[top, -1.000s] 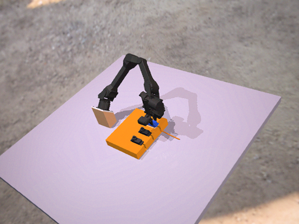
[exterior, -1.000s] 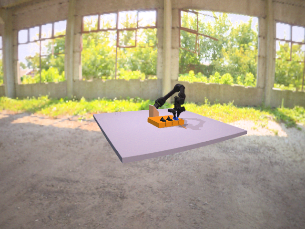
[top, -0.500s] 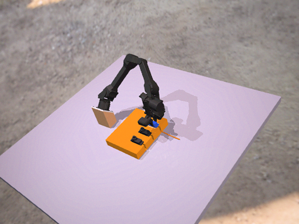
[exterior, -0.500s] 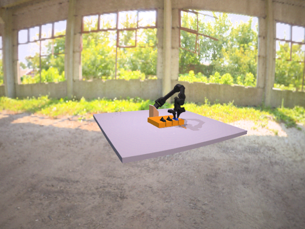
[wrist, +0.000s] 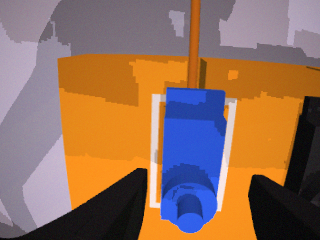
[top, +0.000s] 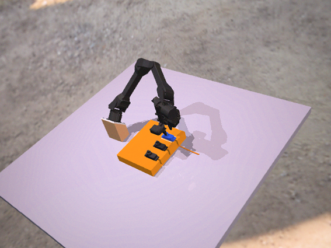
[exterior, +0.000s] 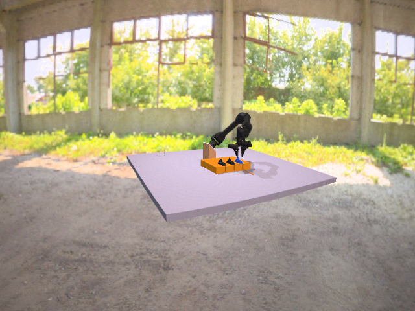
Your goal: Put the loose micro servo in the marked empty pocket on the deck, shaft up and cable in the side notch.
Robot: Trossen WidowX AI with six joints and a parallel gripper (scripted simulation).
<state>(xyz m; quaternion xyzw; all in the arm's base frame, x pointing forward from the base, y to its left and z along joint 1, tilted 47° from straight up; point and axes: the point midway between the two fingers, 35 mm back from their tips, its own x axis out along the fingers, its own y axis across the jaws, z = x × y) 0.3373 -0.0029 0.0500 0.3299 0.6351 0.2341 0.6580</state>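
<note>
The orange deck lies 130 mm behind my gripper tip, 70 mm below it and 60 mm to the right of it.
</note>
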